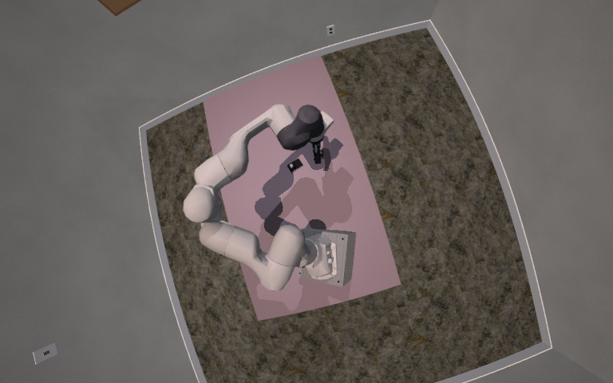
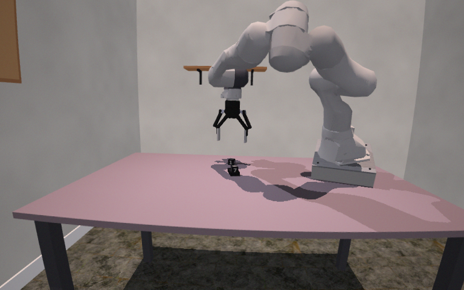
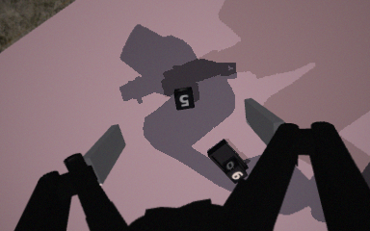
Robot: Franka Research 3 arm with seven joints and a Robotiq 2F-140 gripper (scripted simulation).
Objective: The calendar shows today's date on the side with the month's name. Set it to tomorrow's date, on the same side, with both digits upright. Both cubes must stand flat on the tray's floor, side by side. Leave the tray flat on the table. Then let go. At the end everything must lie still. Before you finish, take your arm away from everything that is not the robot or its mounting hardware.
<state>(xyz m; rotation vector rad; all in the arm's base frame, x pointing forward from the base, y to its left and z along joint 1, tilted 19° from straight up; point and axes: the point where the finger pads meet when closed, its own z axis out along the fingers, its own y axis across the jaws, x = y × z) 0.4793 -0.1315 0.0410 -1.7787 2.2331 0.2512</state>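
My hand is 12 cm above the black digit cube. Round my hand: black calendar tray: 3 cm behind, 15 cm to the left, 12 cm below.
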